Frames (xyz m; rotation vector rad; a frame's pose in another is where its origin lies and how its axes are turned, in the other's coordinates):
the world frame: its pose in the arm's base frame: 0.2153 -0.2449 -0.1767 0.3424 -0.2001 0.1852
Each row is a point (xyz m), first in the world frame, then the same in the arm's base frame.
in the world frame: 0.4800 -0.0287 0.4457
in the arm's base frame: 0.6114 -0.3575 0.3335
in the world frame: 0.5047 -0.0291 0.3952
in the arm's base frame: 0.6435 -0.3366 0.2923
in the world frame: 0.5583 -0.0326 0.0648
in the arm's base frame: 0.7496 -0.2164 -0.0015
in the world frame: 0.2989 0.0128 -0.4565
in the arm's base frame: 0.5748 -0.0298 -0.5266
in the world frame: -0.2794 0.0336 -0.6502
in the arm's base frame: 0.0447 -0.0270 -0.8289
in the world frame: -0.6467 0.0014 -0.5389
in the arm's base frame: -0.3204 -0.1493 -0.8189
